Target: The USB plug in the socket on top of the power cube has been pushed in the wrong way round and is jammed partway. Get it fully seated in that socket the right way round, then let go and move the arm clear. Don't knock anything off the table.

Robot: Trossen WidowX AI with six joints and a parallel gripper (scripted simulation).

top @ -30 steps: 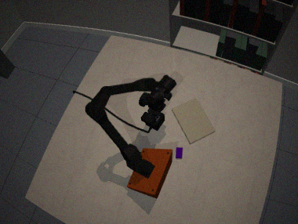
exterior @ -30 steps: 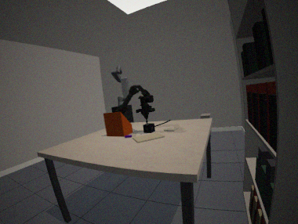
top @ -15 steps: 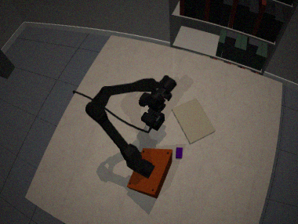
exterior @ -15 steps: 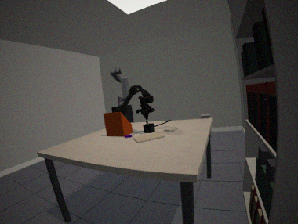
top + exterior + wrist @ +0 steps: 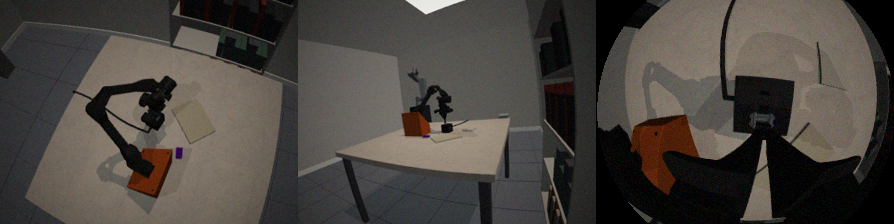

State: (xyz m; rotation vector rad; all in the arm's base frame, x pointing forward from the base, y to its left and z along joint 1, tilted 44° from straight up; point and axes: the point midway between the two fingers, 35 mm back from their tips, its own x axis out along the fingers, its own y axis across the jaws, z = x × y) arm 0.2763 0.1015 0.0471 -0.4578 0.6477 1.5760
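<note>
The grey USB plug lies 20 mm below my gripper tip. From my gripper tip the other things lie so: flat beige pad (100 mm ahead, 170 mm to the right, 120 mm below); small purple block (100 mm behind, 180 mm to the right, 110 mm below); USB socket (50 mm below).
</note>
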